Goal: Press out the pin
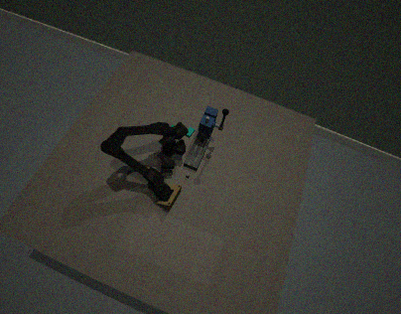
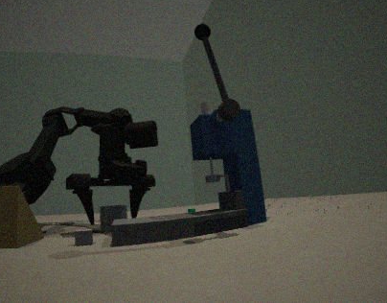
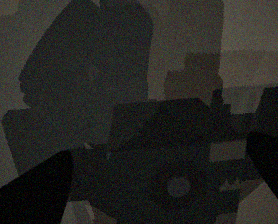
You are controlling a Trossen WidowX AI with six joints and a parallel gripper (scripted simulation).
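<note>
The pale round pin lies 10 mm to the right of my gripper tip and 20 mm above it. Also, from my gripper tip: teal block (210 mm ahead, 20 mm to the right, 10 mm below); dark lever (190 mm ahead, 170 mm to the right, 250 mm above); thin punch (190 mm ahead, 110 mm to the right, 140 mm above).
</note>
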